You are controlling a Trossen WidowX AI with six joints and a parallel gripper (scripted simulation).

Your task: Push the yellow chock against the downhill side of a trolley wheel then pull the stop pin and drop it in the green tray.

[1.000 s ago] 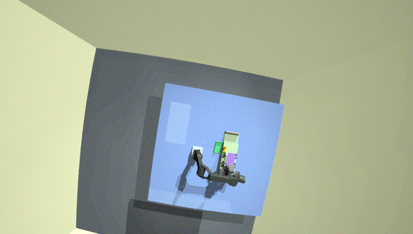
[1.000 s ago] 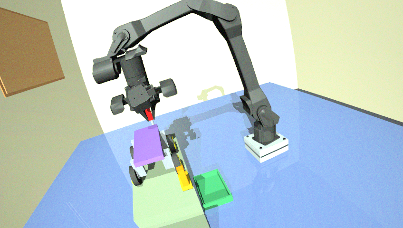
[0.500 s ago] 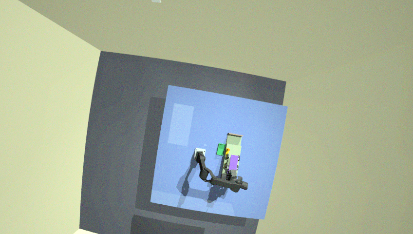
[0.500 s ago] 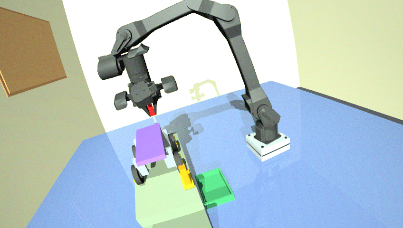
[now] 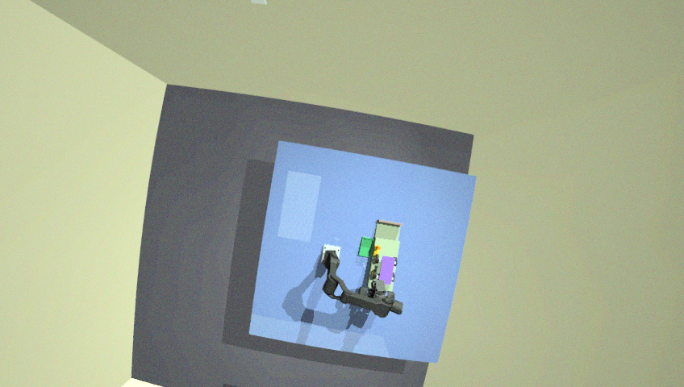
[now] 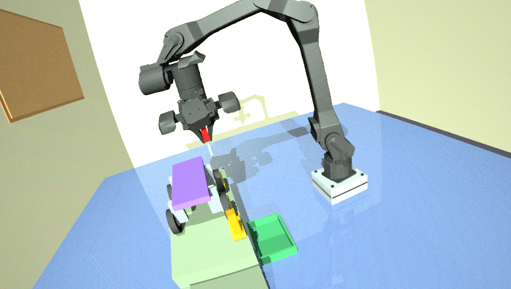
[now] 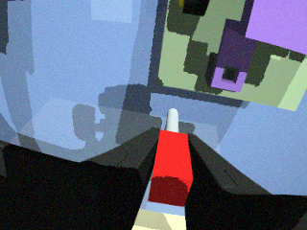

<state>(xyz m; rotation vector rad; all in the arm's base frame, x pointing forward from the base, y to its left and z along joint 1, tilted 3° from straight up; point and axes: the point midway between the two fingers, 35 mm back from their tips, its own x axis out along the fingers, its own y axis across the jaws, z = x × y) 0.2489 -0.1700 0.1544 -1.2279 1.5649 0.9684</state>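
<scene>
Right now my gripper tip is 21 cm to the right of the yellow chock, 9 cm above it and 4 cm short of it. The rest, counted from my gripper tip: red-headed stop pin: right at my gripper tip; then trolley: 11 cm to the left, 8 cm ahead, 6 cm below; then pale green ramp: 13 cm below, 12 cm to the left, 8 cm ahead.
</scene>
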